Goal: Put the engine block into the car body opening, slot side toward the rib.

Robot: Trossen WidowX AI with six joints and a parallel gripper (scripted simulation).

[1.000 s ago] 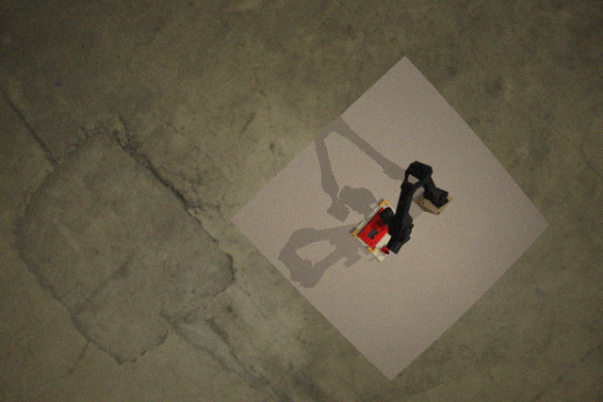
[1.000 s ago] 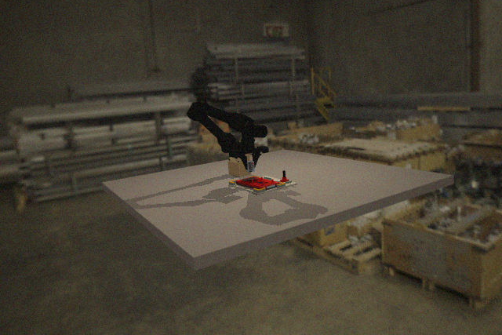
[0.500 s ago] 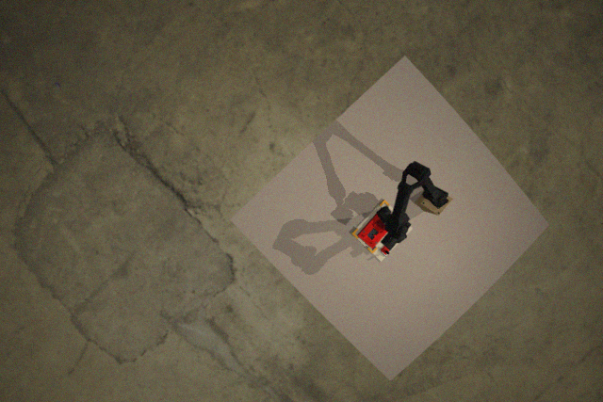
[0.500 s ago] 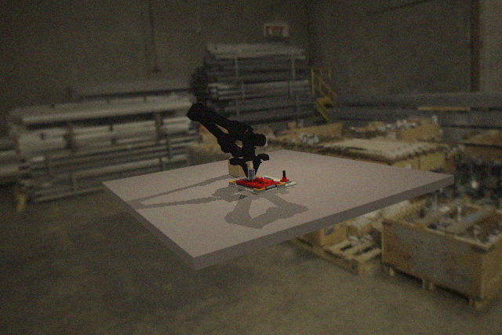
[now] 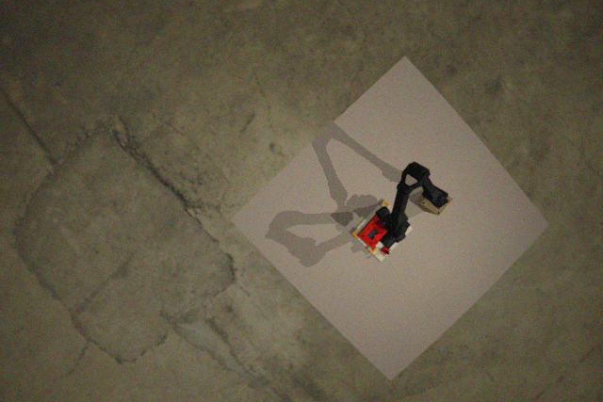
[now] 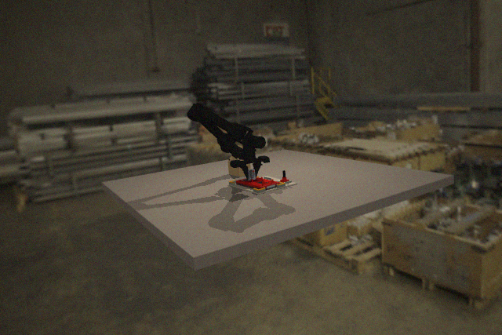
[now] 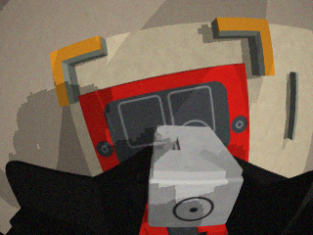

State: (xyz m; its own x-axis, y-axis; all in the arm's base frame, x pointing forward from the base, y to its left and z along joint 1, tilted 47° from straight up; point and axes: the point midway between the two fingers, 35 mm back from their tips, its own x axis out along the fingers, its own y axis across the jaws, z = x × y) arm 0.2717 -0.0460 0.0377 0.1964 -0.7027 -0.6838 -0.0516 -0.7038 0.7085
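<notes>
Right now the grey engine block is 2 cm above my gripper tip and 1 cm behind it. Also, from my gripper tip: cream base plate 5 cm ahead, 3 cm to the left, 2 cm below.
</notes>
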